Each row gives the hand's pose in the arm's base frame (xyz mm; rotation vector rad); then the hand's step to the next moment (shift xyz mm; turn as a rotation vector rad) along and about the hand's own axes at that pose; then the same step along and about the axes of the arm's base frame.
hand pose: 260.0 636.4 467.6 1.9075 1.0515 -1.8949
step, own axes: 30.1 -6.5 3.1 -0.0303 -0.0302 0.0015
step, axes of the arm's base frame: -9.8 11.9 -26.8 -0.0171 0.0110 0.0376
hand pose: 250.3 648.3 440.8 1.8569 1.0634 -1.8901
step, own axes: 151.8 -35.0 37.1 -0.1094 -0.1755 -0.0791
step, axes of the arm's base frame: -70.4 43.0 -137.3 -0.0435 0.1419 0.1643
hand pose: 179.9 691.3 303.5 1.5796 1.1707 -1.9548
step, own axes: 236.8 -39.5 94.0 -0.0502 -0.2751 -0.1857
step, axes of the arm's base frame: -159.4 -0.3 -202.7 -0.0667 0.2962 0.1432
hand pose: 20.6 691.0 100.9 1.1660 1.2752 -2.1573
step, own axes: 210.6 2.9 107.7 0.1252 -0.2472 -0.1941
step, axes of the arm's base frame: -171.6 -74.6 -144.7 -0.1471 0.3043 -0.0153
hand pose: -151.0 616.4 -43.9 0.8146 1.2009 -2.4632
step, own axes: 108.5 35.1 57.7 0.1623 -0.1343 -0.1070
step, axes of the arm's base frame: -91.3 -67.7 -58.5 -0.1549 0.1660 -0.0655
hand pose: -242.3 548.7 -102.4 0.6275 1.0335 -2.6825
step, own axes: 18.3 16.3 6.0 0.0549 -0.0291 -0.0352
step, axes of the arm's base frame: -12.8 -16.6 -14.0 -0.0473 0.0435 -0.0312
